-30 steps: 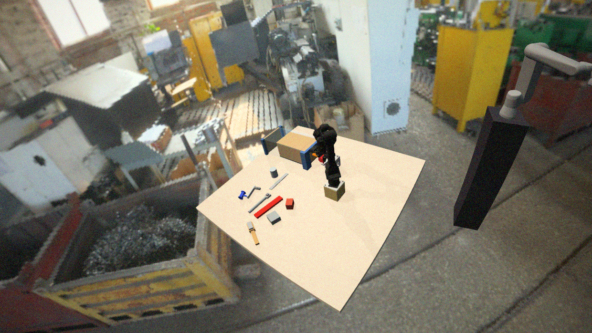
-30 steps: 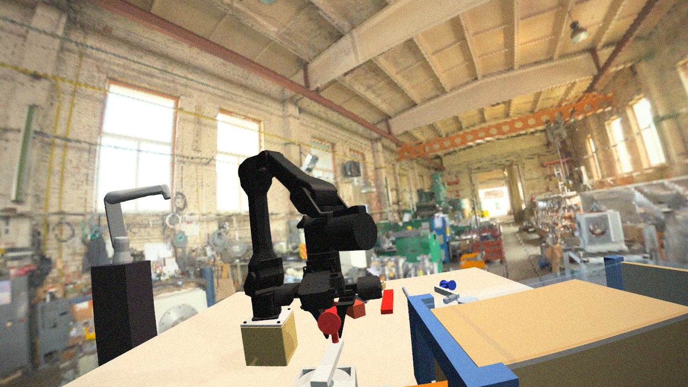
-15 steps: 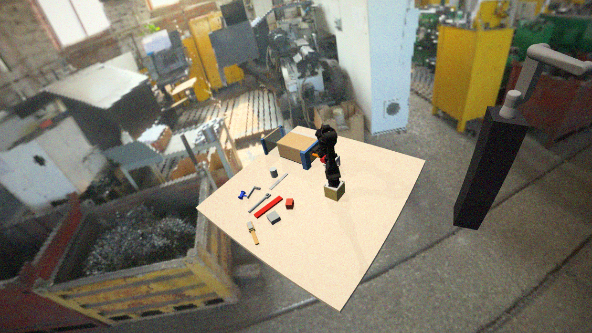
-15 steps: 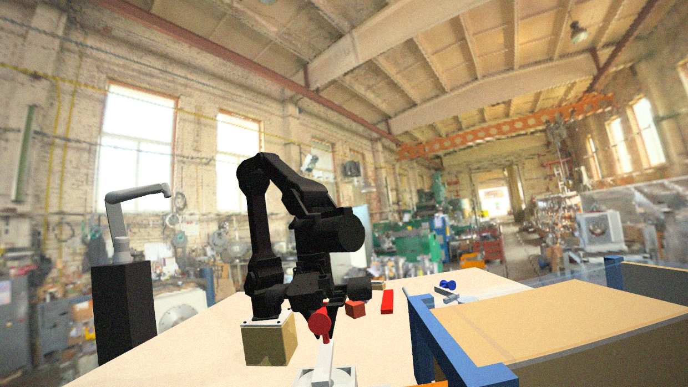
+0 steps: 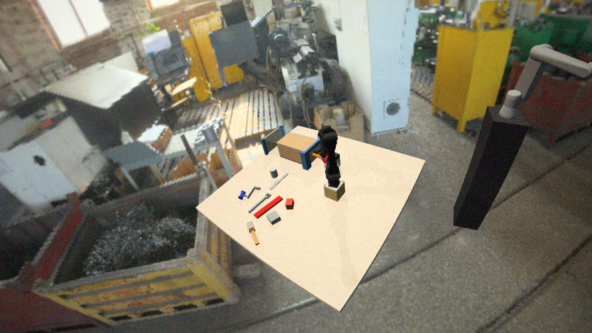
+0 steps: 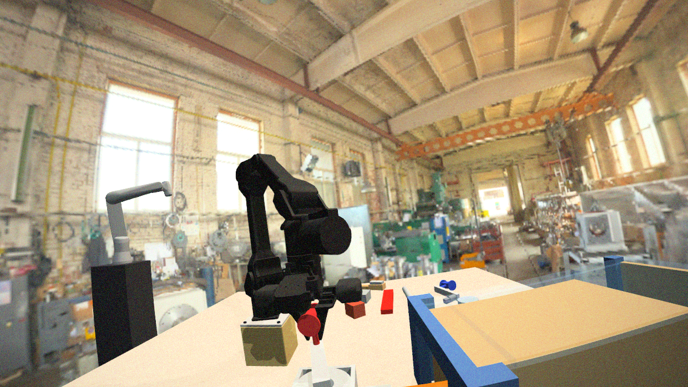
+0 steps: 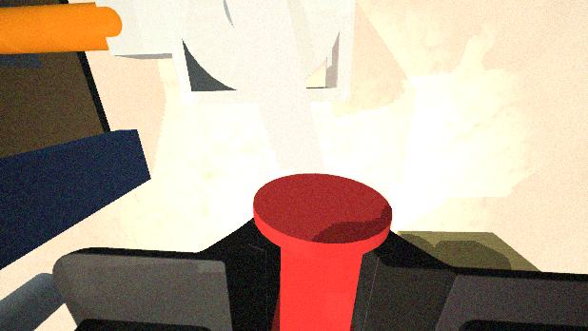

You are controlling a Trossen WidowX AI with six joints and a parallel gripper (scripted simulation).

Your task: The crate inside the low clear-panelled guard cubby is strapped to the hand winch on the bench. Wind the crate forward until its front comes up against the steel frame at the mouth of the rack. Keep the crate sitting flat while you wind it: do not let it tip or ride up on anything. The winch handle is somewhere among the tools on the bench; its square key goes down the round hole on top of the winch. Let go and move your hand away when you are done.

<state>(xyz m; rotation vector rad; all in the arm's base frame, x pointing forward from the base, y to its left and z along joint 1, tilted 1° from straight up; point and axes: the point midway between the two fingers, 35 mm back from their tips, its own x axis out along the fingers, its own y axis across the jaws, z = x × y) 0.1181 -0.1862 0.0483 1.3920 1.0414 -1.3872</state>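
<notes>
The red-knobbed winch handle lies 3 cm to the right of my gripper tip and 1 cm below it. The rest, counted from my gripper tip: red knob: 1 cm to the left, 2 cm above; blue steel frame: 16 cm ahead, 13 cm to the right, 1 cm below; grey winch: 1 cm behind, 10 cm to the right, 8 cm below.
</notes>
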